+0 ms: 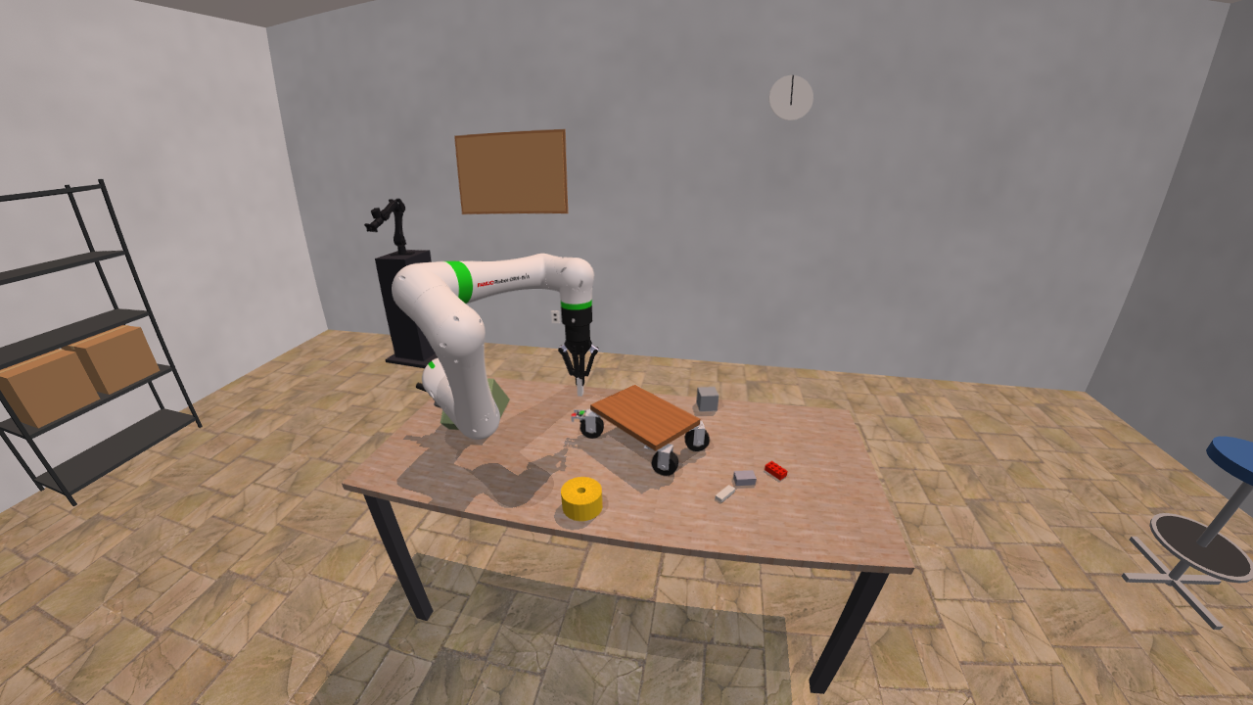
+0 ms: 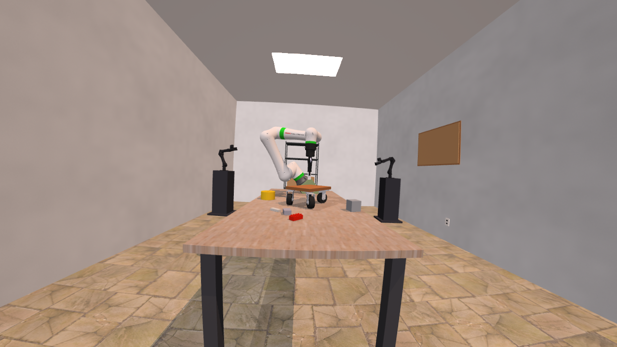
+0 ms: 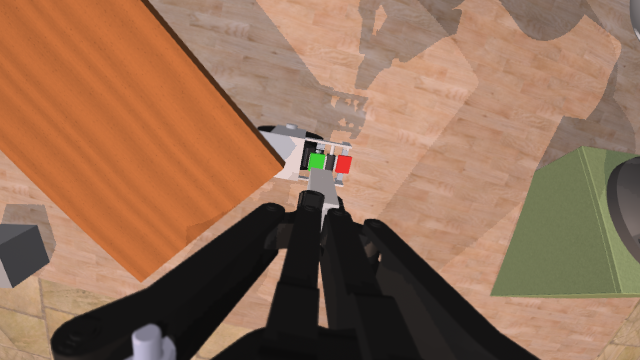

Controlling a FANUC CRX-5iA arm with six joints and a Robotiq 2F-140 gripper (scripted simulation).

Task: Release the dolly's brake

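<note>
Right now the brake pedal is 12 cm below my hand and 1 cm behind it. Round my hand: yellow ring 32 cm to the right, 17 cm below, 11 cm ahead; then grey cube 39 cm ahead, 29 cm to the left, 16 cm below; then pale bar 49 cm ahead, 19 cm below, 18 cm to the right.
</note>
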